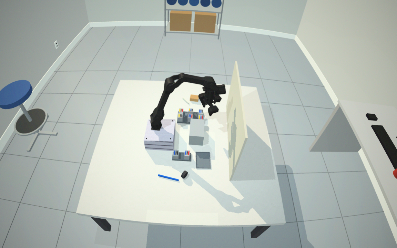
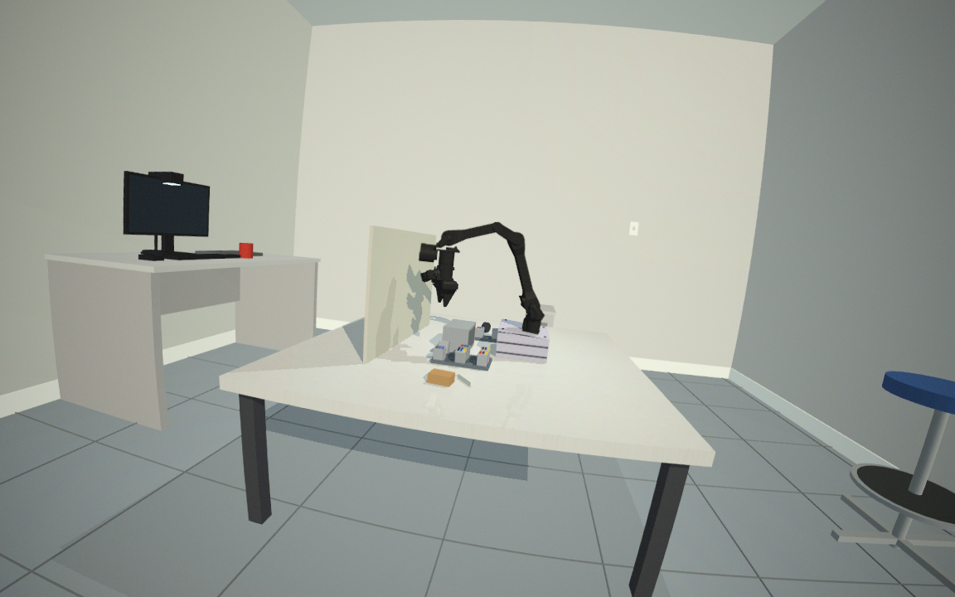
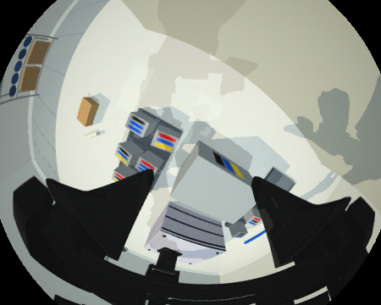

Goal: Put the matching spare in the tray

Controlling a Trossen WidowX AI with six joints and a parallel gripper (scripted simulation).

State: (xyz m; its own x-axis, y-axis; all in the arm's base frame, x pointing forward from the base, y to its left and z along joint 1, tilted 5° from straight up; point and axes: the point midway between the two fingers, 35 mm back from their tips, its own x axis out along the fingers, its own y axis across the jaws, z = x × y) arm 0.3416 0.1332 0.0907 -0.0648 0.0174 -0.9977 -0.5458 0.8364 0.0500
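Right now my gripper tip is 130 mm past the spare, 120 mm to the right of it and 140 mm above it. Also, from my gripper tip: beige panel (180 mm ahead, 70 mm to the right, 40 mm above); then dark grey tray (20 mm ahead, 280 mm to the right, 180 mm below); then grey mounted unit (60 mm behind, 80 mm to the right, 130 mm below).
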